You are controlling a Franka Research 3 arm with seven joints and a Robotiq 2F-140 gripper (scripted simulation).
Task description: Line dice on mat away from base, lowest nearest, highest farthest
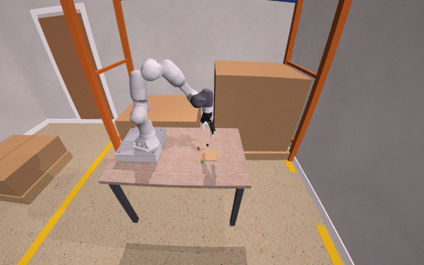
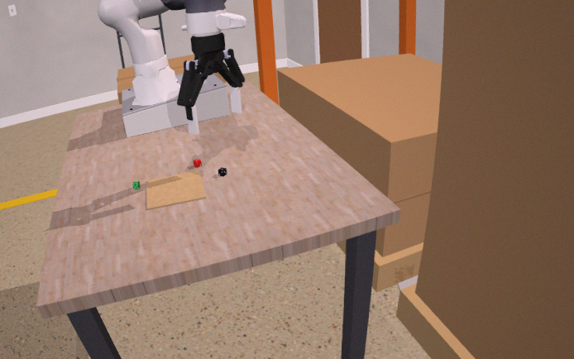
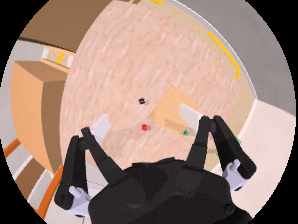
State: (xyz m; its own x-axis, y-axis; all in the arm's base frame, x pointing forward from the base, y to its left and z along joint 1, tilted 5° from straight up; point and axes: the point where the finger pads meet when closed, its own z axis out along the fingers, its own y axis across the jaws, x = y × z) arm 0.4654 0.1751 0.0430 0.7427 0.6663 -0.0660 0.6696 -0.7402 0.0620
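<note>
The black die is 140 mm below my hand. From my hand the other things lie so: green die: 10 mm behind, 220 mm to the right, 140 mm below; tan mat: 40 mm ahead, 120 mm to the right, 150 mm below; red die: 70 mm behind, 60 mm to the right, 140 mm below.
</note>
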